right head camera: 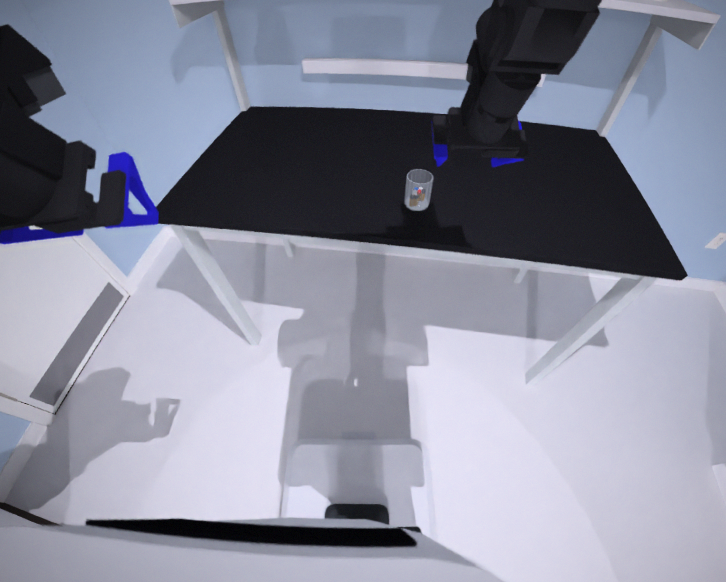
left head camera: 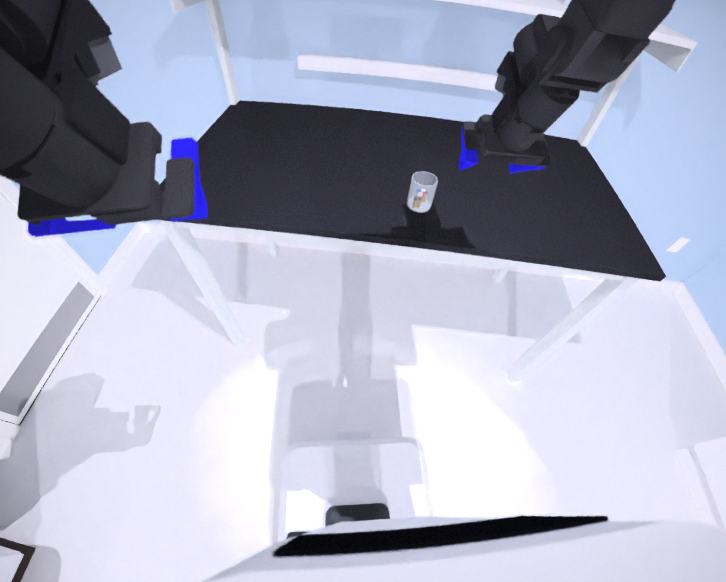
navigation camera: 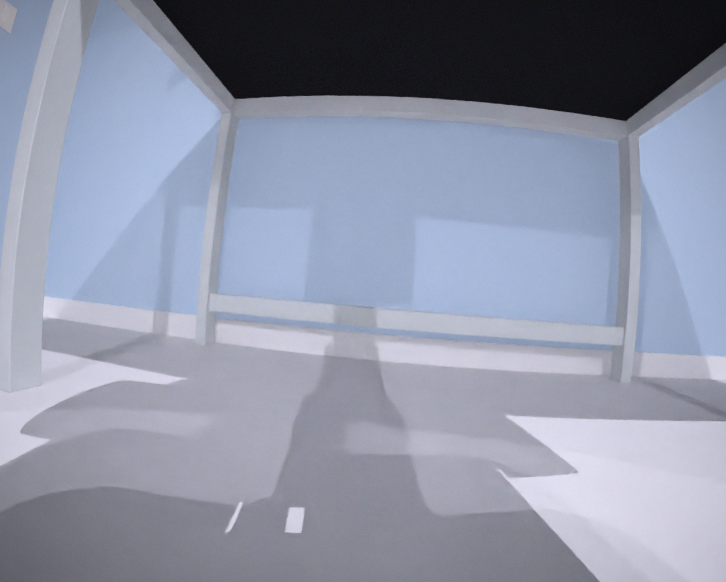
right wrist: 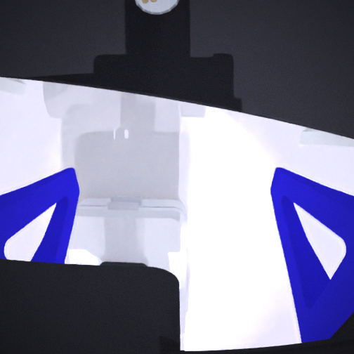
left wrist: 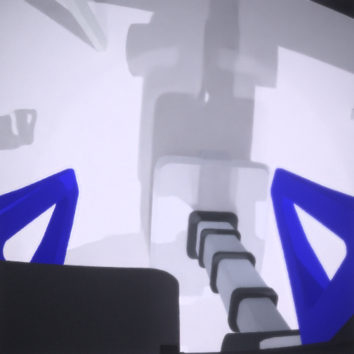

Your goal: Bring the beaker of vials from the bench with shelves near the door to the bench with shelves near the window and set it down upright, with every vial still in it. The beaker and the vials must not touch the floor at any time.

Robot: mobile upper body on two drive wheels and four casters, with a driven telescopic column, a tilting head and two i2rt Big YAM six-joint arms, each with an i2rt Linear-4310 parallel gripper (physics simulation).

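A clear glass beaker (left head camera: 421,192) (right head camera: 418,190) holding several small vials with coloured caps stands upright on the black bench top (left head camera: 315,163) (right head camera: 303,169), nearer its front edge. At the top of the right wrist view, the lower end of the beaker (right wrist: 156,5) shows. My right gripper (left head camera: 501,167) (right head camera: 467,162) (right wrist: 174,178) is open and empty, above the bench, to the right of and beyond the beaker in the head views. My left gripper (left wrist: 174,179) is open and empty, at the left of the head views, left of the bench's front left corner.
A white ledge (left head camera: 387,69) (right head camera: 381,67) runs along the blue wall behind the bench. White shelf posts (left head camera: 223,54) (right head camera: 233,57) rise at its back corners. White bench legs (left head camera: 209,287) (navigation camera: 27,200) stand under it. A white door-like panel (right head camera: 54,315) is at the left.
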